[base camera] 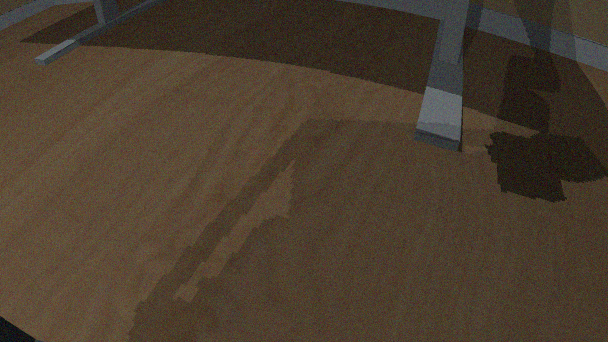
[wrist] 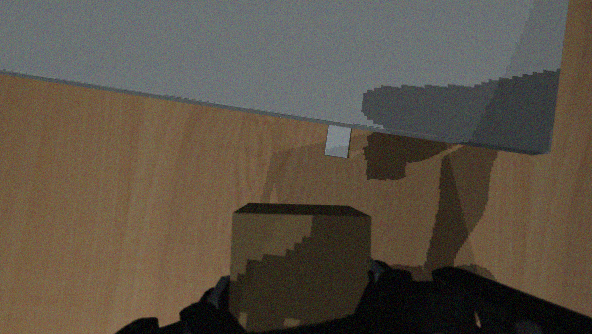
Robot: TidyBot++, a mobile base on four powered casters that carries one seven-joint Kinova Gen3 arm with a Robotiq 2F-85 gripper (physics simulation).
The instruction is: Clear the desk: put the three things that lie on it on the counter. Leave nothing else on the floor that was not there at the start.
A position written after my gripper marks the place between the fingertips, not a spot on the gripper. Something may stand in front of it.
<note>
In view: my gripper (wrist: 297, 282), a brown box (wrist: 288, 261) and a grey desk (wrist: 491, 81).
The base camera view does not show the brown box: it is out of frame.
</note>
